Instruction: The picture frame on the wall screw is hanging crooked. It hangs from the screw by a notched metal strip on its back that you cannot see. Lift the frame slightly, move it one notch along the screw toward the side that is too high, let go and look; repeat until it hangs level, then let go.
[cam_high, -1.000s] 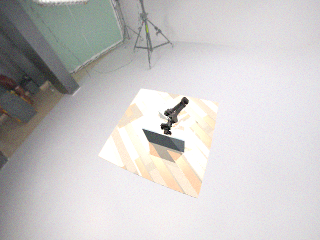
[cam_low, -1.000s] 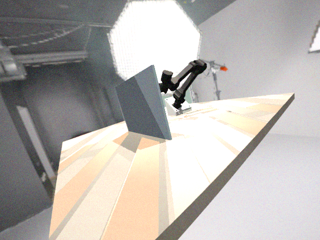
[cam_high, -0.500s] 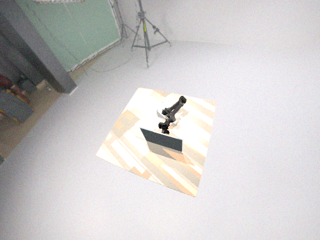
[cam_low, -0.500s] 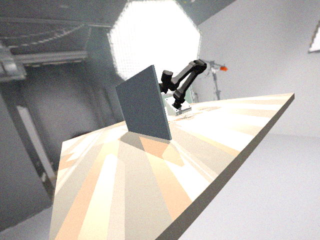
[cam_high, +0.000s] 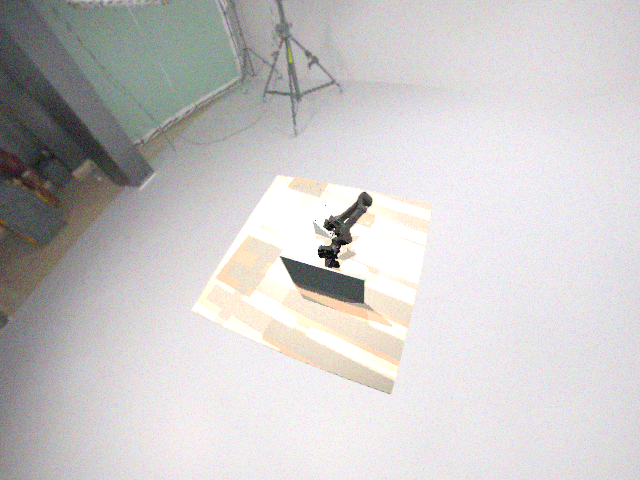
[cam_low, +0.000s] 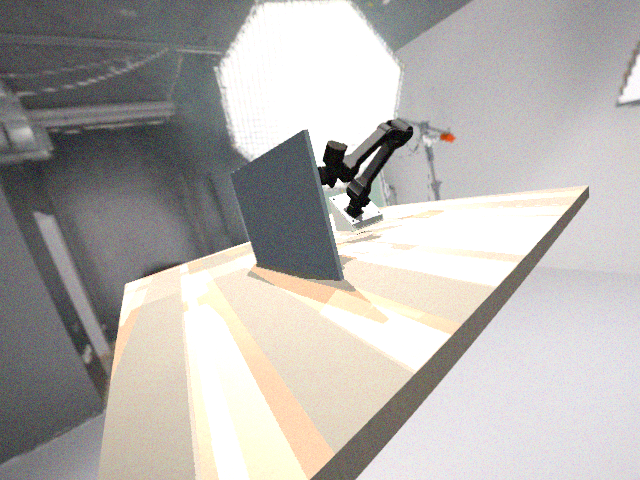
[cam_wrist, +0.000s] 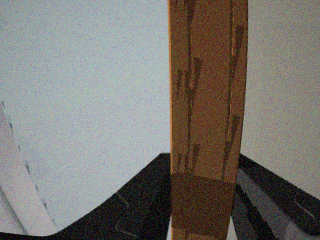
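Right now my gripper tip is 1 cm to the right of the picture frame and 5 cm above it. Also, from my gripper tip: wall panel (2 cm ahead, 1 cm to the right, 7 cm below).
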